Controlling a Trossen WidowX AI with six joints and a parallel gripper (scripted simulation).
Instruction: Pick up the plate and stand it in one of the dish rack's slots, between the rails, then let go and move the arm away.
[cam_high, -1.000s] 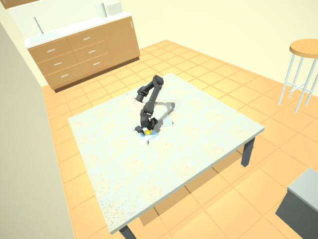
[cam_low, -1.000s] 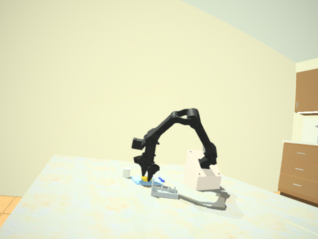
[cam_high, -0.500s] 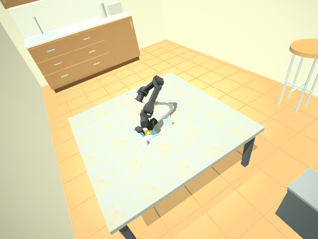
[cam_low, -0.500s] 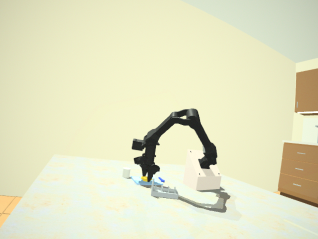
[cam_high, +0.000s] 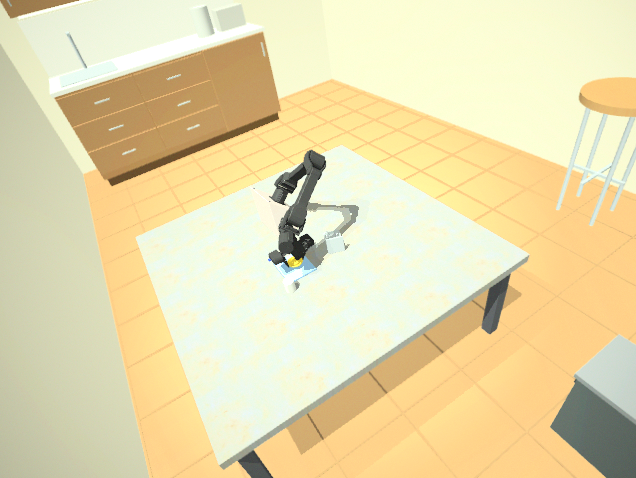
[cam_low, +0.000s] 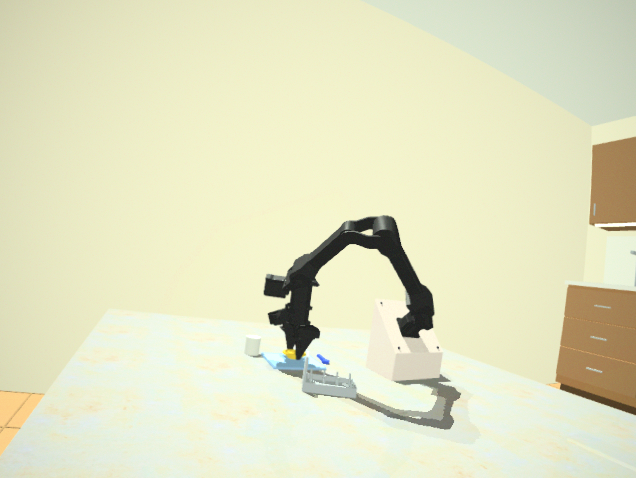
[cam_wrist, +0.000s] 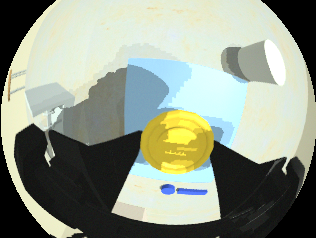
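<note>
My gripper tip is now 2 cm above the light blue mat and 1 cm to the left of it. The rest, counted from my gripper tip: blue utensil: 11 cm behind, 3 cm to the right, 2 cm below; plate: 1 cm above; white cup: 10 cm ahead, 8 cm to the right, 1 cm above.
</note>
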